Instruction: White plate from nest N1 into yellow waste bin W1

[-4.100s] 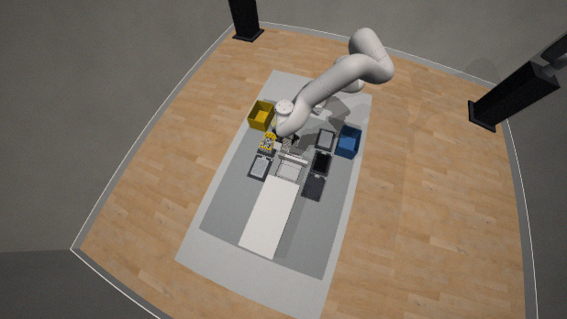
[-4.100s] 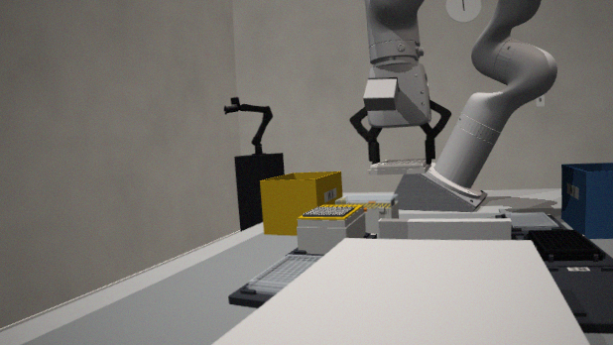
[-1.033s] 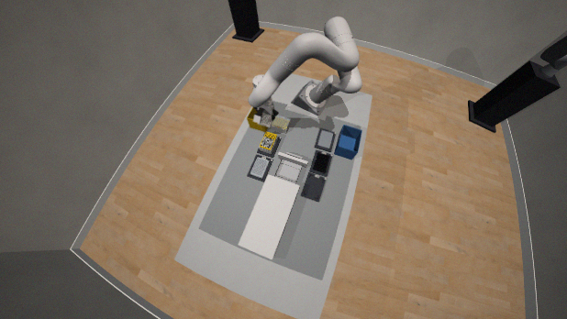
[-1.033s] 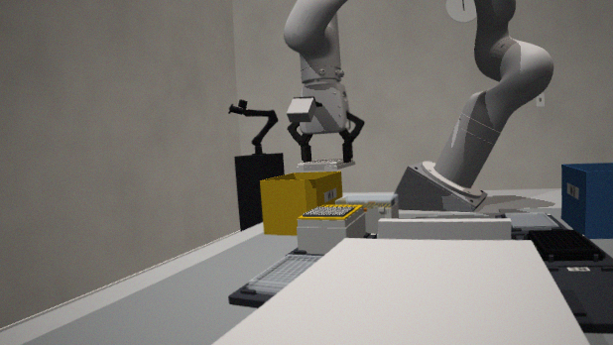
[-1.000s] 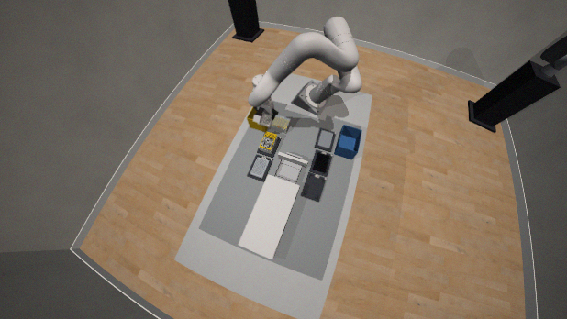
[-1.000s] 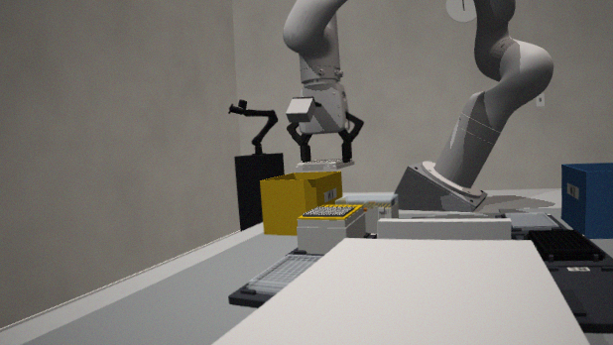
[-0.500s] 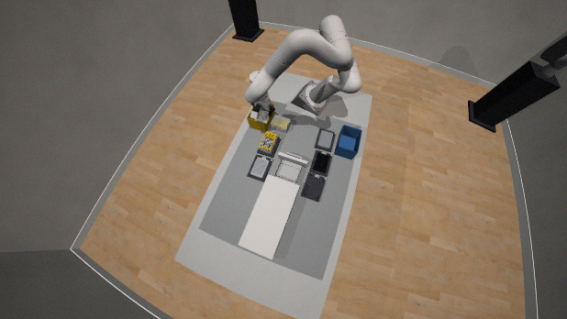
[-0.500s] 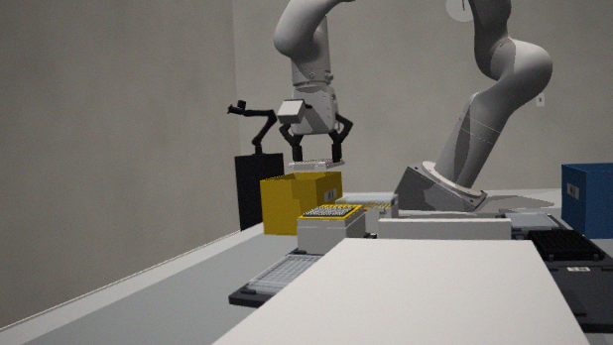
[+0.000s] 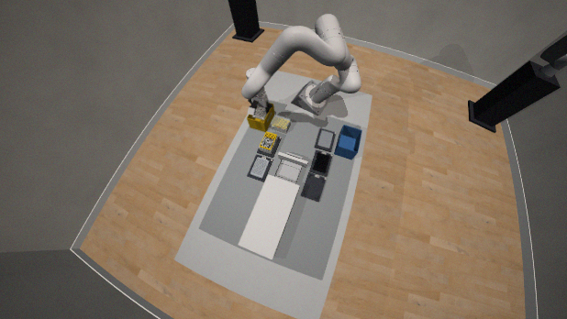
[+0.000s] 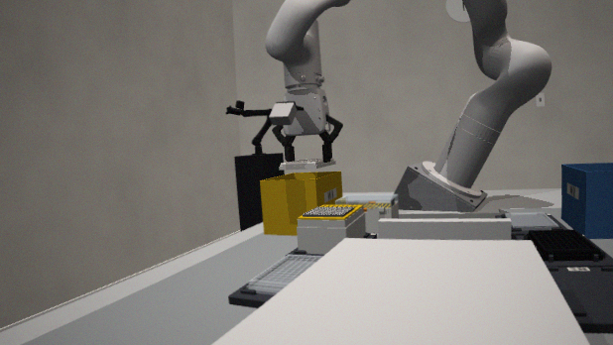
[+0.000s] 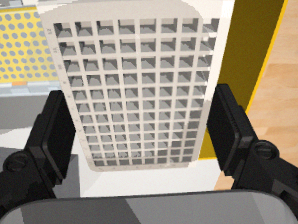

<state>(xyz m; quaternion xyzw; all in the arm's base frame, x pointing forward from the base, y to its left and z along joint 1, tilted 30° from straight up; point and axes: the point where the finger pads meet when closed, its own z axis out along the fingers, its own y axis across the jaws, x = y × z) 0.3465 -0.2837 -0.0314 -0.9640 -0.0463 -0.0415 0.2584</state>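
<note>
Right now my hand is 120 mm above the yellow waste bin, 20 mm to the left of it and 10 mm past it. The rest, counted from my hand: black plate 500 mm to the left, 140 mm below, 120 mm ahead; white plate 10 mm below; yellow-rimmed tip box 140 mm ahead, 120 mm to the left, 110 mm below.
</note>
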